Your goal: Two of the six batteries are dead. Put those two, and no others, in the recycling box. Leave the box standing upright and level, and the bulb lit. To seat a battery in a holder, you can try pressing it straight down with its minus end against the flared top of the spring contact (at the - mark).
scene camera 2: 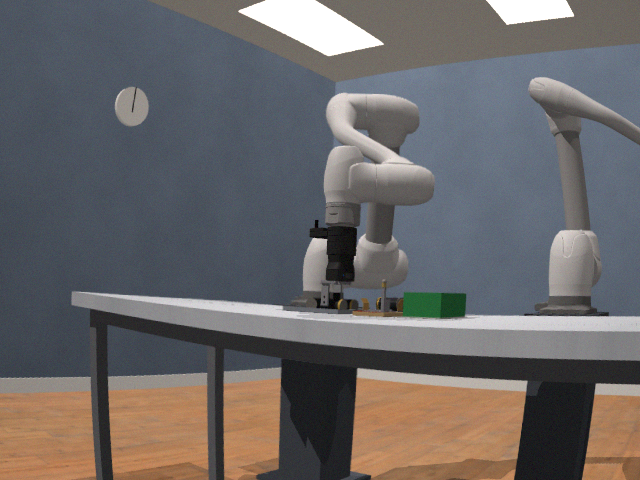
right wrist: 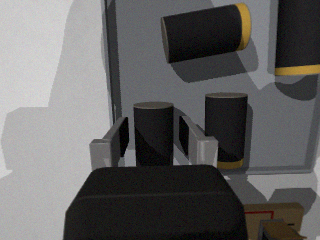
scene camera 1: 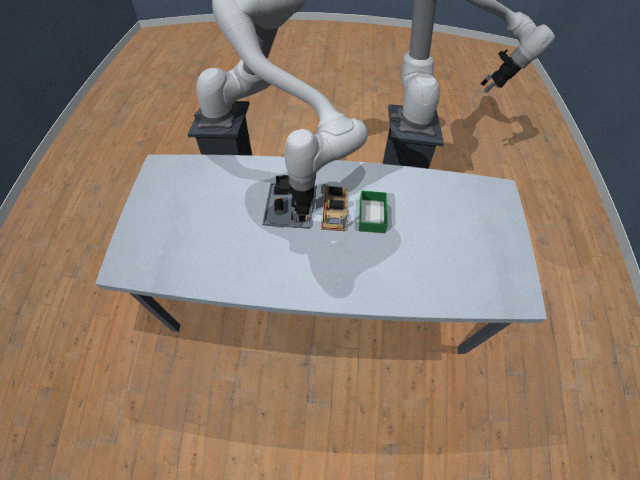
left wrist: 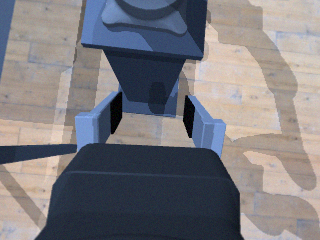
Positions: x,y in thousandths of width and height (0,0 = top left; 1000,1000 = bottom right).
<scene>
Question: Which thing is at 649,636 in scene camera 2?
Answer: A green recycling box.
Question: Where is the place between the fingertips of the left gripper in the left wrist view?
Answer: At 480,444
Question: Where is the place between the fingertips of the right gripper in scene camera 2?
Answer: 518,636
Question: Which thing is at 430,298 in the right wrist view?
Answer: A grey tray.
</scene>
